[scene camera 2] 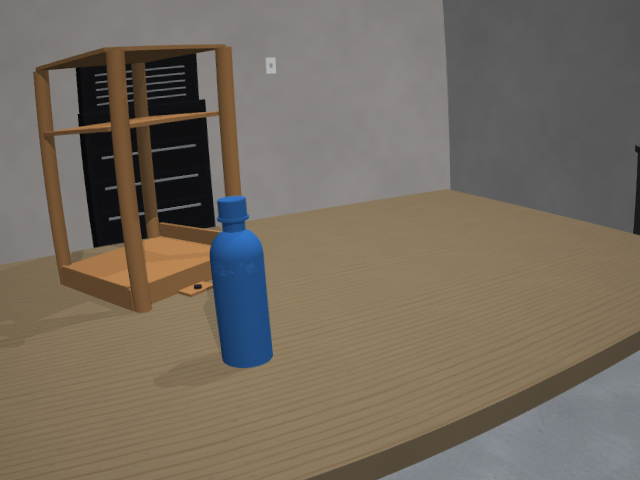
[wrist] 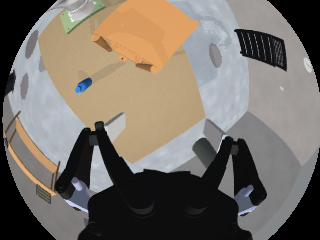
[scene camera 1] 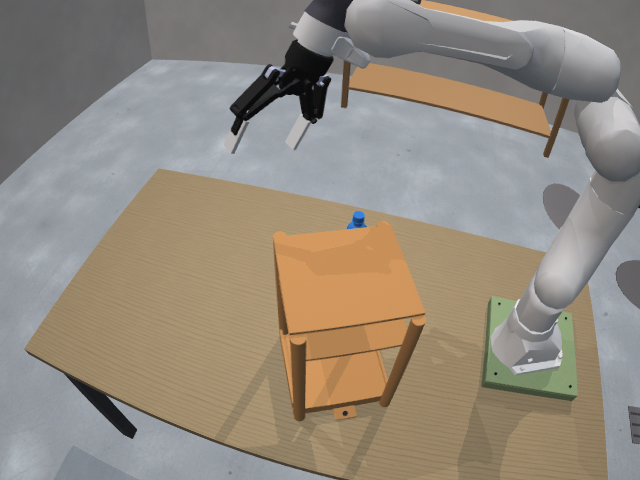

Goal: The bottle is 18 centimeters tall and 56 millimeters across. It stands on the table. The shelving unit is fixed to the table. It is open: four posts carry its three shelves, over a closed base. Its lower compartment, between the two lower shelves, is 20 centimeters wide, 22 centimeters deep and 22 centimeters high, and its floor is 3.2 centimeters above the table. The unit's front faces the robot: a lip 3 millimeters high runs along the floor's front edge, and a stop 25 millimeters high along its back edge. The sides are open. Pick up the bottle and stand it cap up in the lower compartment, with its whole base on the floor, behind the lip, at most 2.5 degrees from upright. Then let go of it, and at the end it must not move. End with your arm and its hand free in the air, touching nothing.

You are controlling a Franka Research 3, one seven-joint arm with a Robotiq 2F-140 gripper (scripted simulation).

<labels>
My gripper shows in the wrist view and in scene camera 1; in scene camera 2 it is out of frame. The same spot on my gripper: (wrist: 73,184) is (scene camera 1: 323,83).
</labels>
